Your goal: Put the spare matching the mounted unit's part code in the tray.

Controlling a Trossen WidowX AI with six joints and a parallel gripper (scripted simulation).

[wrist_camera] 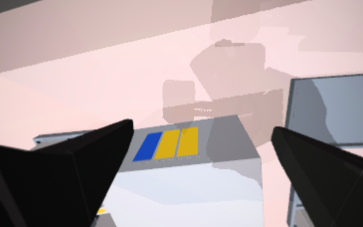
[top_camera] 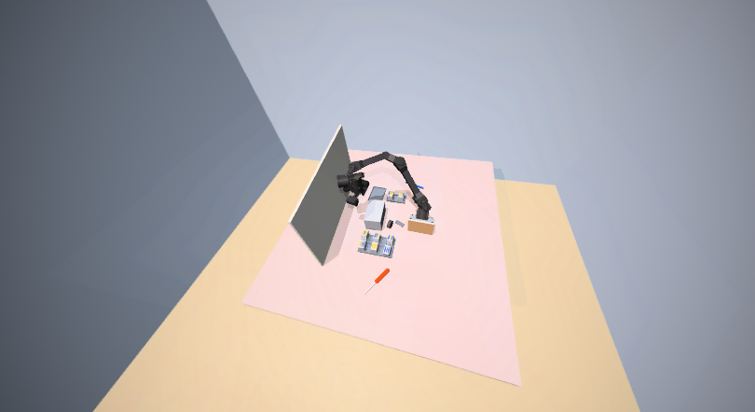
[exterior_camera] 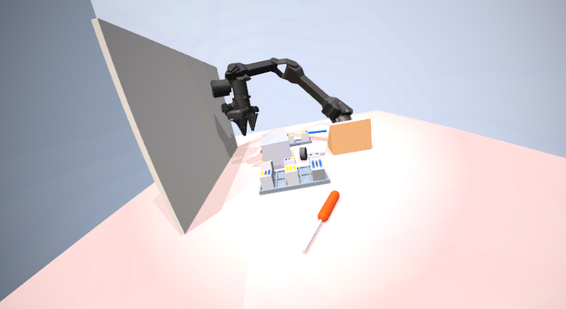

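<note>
Right now the grey spare block is 17 cm to the right of my gripper tip, 14 cm behind it and 9 cm below it. Round my gripper tip: grey mounted unit (10 cm behind, 8 cm below, 3 cm to the left); then grey tray (18 cm to the right, 12 cm below, 4 cm behind); then tall grey panel (14 cm ahead, 10 cm above, 6 cm to the left).
</note>
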